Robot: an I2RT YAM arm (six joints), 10 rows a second.
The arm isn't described. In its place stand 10 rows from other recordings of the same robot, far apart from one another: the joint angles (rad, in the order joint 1, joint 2, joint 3, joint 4, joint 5, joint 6), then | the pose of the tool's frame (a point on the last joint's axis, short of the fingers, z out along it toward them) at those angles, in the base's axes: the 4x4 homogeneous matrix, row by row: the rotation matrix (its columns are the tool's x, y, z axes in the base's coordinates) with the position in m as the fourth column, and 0 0 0 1 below.
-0.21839, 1.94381, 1.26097, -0.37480, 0.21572, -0.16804 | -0.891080 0.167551 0.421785 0.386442; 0.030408 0.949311 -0.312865 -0.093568; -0.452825 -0.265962 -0.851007 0.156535; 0 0 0 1
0.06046, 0.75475, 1.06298, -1.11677, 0.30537, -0.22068 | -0.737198 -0.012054 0.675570 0.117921; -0.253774 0.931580 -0.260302 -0.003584; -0.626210 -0.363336 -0.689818 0.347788; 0 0 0 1
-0.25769, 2.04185, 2.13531, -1.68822, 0.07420, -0.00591 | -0.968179 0.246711 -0.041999 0.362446; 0.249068 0.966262 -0.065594 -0.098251; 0.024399 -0.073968 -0.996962 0.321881; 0 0 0 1
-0.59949, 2.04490, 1.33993, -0.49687, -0.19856, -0.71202 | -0.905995 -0.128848 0.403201 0.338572; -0.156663 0.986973 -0.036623 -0.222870; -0.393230 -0.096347 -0.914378 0.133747; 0 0 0 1
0.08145, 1.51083, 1.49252, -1.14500, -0.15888, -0.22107 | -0.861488 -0.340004 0.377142 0.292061; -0.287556 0.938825 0.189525 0.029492; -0.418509 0.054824 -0.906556 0.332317; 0 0 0 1
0.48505, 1.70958, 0.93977, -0.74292, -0.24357, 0.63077 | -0.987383 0.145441 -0.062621 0.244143; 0.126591 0.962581 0.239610 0.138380; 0.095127 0.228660 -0.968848 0.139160; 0 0 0 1
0.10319, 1.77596, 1.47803, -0.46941, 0.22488, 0.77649 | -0.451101 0.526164 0.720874 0.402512; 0.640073 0.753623 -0.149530 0.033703; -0.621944 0.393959 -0.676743 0.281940; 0 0 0 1
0.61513, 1.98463, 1.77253, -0.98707, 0.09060, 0.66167 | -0.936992 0.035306 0.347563 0.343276; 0.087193 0.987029 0.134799 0.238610; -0.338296 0.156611 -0.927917 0.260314; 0 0 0 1
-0.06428, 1.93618, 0.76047, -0.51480, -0.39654, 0.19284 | -0.952250 0.293213 -0.085123 0.251610; 0.238437 0.888305 0.392508 -0.002417; 0.190704 0.353469 -0.915801 0.050969; 0 0 0 1
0.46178, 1.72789, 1.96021, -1.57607, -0.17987, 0.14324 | -0.931073 -0.345030 0.118564 0.275094; -0.306486 0.916007 0.258838 0.144020; -0.197912 0.204658 -0.958617 0.382819; 0 0 0 1
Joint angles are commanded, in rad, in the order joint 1, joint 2, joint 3, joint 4, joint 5, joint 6. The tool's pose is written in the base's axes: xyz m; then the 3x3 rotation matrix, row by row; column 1 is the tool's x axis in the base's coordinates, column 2 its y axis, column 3 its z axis. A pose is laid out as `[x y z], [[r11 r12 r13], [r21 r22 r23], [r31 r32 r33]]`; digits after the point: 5 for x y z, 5 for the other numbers.
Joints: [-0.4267, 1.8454, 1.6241, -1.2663, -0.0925, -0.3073]
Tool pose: [0.32260 -0.14305 0.26330], [[-0.98723 0.11172 0.11355], [0.11797 0.99177 0.04984], [-0.10705 0.06260 -0.99228]]
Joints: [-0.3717, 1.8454, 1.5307, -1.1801, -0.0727, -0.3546]
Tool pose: [0.32838 -0.12523 0.23964], [[-0.99521 0.01231 0.09693], [0.01628 0.99906 0.04017], [-0.09635 0.04156 -0.99448]]
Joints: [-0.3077, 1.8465, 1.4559, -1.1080, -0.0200, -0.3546]
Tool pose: [0.33298 -0.10507 0.22042], [[-0.99607 -0.04737 0.07479], [-0.04771 0.99886 -0.00278], [-0.07457 -0.00634 -0.99720]]
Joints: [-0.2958, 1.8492, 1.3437, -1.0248, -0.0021, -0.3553]
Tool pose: [0.32564 -0.09916 0.19168], [[-0.99747 -0.05927 0.03934], [-0.05970 0.99817 -0.00979], [-0.03869 -0.01212 -0.99918]]
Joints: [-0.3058, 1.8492, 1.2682, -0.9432, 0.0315, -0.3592]
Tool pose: [0.31949 -0.10204 0.17356], [[-0.99804 -0.05184 0.03491], [-0.05336 0.99760 -0.04405], [-0.03255 -0.04583 -0.99842]]
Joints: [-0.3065, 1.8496, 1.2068, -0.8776, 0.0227, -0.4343]
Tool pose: [0.31461 -0.10041 0.15902], [[-0.99117 -0.12602 0.04117], [-0.12755 0.99115 -0.03684], [-0.03616 -0.04176 -0.99847]]
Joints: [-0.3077, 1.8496, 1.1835, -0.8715, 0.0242, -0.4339]
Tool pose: [0.31042 -0.09955 0.15356], [[-0.99186 -0.12503 0.02429], [-0.12580 0.99150 -0.03311], [-0.01995 -0.03590 -0.99916]]
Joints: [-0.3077, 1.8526, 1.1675, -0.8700, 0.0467, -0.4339]
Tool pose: [0.30715 -0.09935 0.14898], [[-0.99210 -0.12548 0.00080], [-0.12537 0.99089 -0.04924], [0.00538 -0.04895 -0.99879]]
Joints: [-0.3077, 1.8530, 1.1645, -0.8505, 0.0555, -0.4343]
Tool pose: [0.30848 -0.10011 0.14823], [[-0.99207 -0.12496 0.01345], [-0.12556 0.99012 -0.06248], [-0.00551 -0.06367 -0.99796]]
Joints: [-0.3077, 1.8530, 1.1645, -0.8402, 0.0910, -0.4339]
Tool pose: [0.30917 -0.10165 0.14837], [[-0.99229 -0.12334 0.01242], [-0.12396 0.98731 -0.09930], [-0.00001 -0.10007 -0.99498]]
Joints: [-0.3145, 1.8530, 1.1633, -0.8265, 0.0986, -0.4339]
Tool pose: [0.30956 -0.10438 0.14819], [[-0.99311 -0.11525 0.02119], [-0.11689 0.98699 -0.11041], [-0.00819 -0.11213 -0.99366]]
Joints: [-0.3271, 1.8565, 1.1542, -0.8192, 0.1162, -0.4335]
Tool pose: [0.30699 -0.10851 0.14511], [[-0.99466 -0.10277 0.00910], [-0.10310 0.98672 -0.12552], [0.00392 -0.12579 -0.99205]]
